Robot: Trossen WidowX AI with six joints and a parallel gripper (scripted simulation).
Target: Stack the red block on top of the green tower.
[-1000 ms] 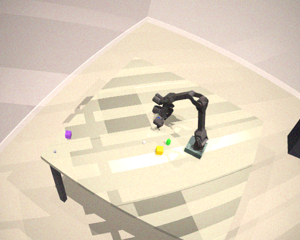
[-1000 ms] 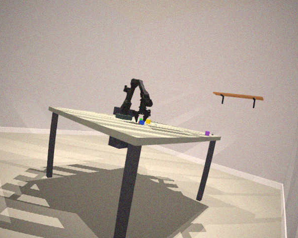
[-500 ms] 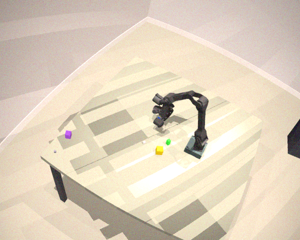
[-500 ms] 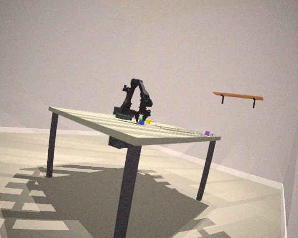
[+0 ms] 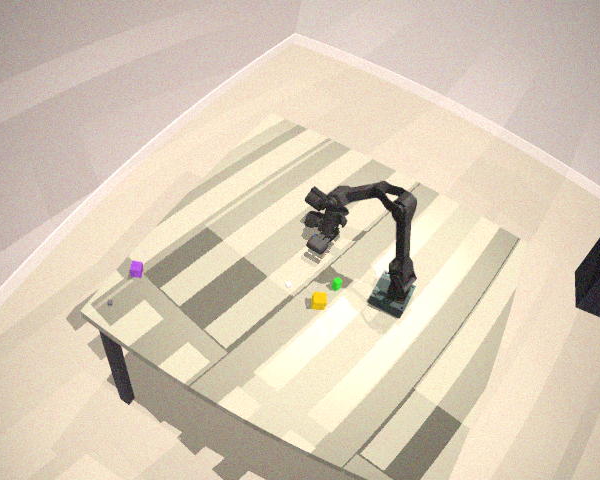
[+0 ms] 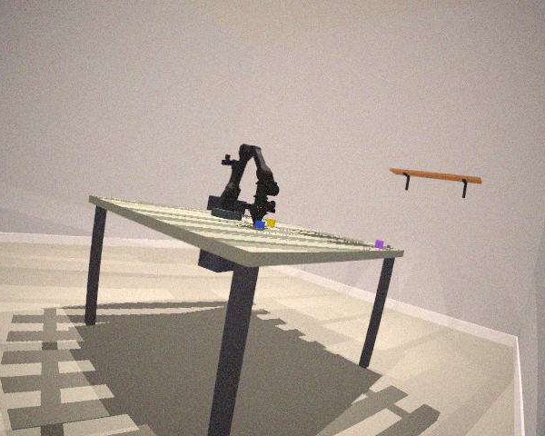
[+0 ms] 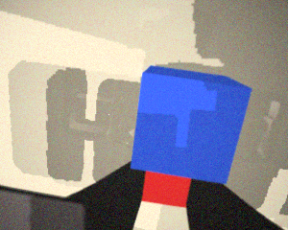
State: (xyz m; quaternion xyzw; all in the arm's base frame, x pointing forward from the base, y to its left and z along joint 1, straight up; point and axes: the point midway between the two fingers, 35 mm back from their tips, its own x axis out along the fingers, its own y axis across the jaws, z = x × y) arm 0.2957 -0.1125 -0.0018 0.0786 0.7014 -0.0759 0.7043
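The blue block is 3 cm ahead of my gripper tip, 1 cm to the right of it and 1 cm above it. The rest, counted from my gripper tip: yellow block 23 cm to the left, 6 cm behind, 1 cm above; then red block right at my gripper tip; then purple block 54 cm ahead, 39 cm to the left, 1 cm above.
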